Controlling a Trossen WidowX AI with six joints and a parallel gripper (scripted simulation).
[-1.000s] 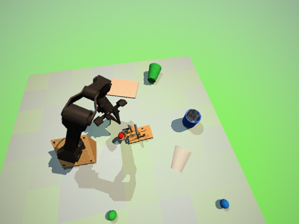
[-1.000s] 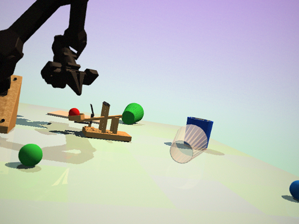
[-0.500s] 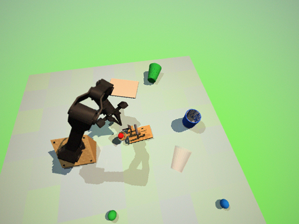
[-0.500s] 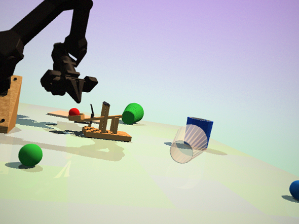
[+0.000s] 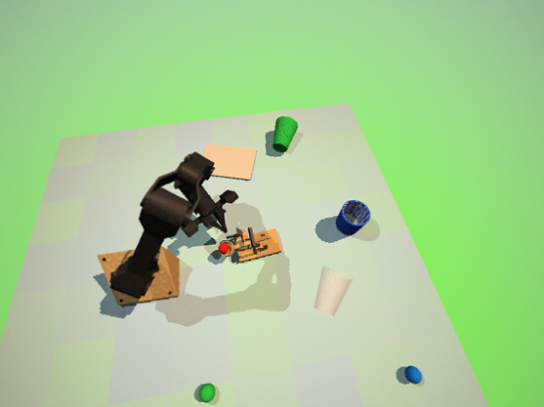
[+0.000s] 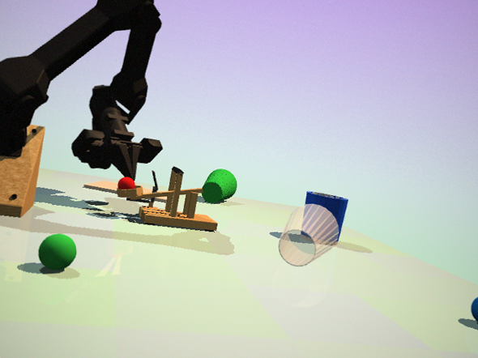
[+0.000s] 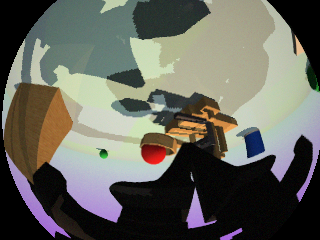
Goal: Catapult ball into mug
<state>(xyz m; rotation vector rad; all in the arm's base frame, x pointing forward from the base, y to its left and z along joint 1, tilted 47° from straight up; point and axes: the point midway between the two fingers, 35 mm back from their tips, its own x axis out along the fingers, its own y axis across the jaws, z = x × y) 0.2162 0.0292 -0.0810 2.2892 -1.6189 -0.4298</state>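
Now: gripper tip 20 mm past the red ball and 50 mm to the left of it. Round my gripper tip: tan board 40 mm ahead, 320 mm to the left, 60 mm below; wooden catapult 60 mm ahead, 30 mm to the right, 10 mm below; catapult frame 80 mm ahead, 50 mm to the right, 20 mm above.
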